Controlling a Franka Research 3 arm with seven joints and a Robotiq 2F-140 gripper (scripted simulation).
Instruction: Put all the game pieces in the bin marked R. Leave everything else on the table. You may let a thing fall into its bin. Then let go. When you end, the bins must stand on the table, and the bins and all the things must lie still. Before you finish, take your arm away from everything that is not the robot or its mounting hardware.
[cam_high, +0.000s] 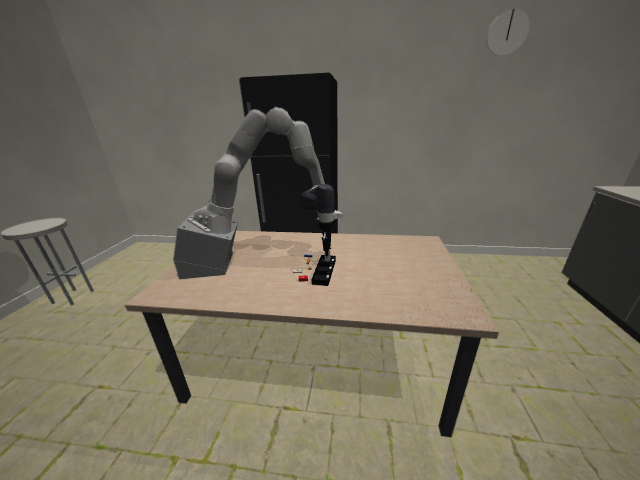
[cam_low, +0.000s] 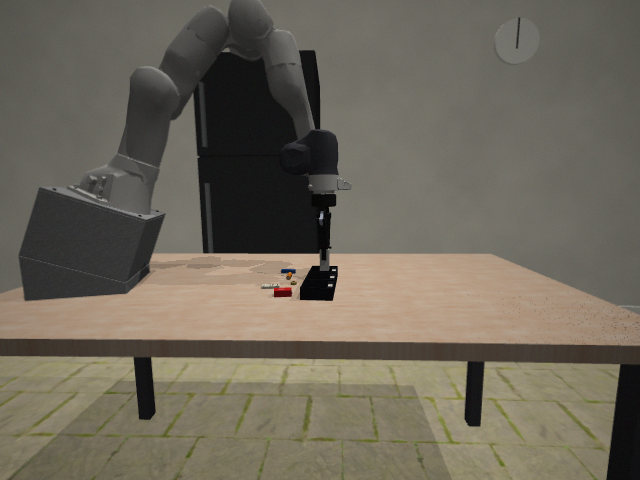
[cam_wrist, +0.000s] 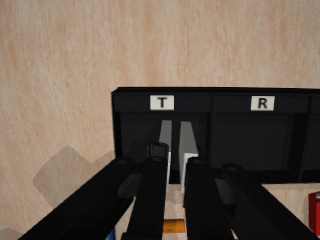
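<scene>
Right now my hand is 13 cm past the white domino, 12 cm to the left of it and 6 cm above it. From my hand the other things lie so: black bin row (7 cm to the right, 5 cm below, 1 cm ahead); then orange piece (11 cm behind, 6 cm below, 1 cm to the right); then brass nut (8 cm behind, 7 cm to the right, 6 cm below).
</scene>
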